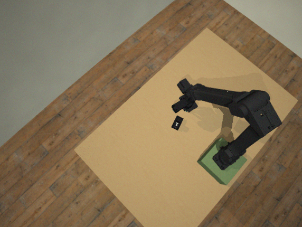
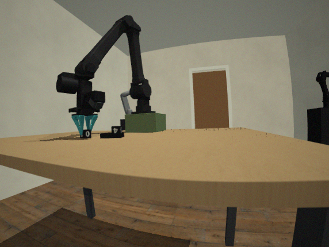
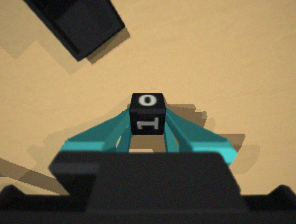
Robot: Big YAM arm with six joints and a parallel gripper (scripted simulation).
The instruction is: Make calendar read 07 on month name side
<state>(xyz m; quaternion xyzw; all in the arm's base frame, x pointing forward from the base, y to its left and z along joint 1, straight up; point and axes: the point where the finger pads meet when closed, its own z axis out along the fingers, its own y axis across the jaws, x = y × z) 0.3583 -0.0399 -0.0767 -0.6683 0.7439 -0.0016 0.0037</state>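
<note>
Now: hand right at the digit cube. Round my hand: black calendar tray: 10 cm to the left, 5 cm behind, 1 cm below.
</note>
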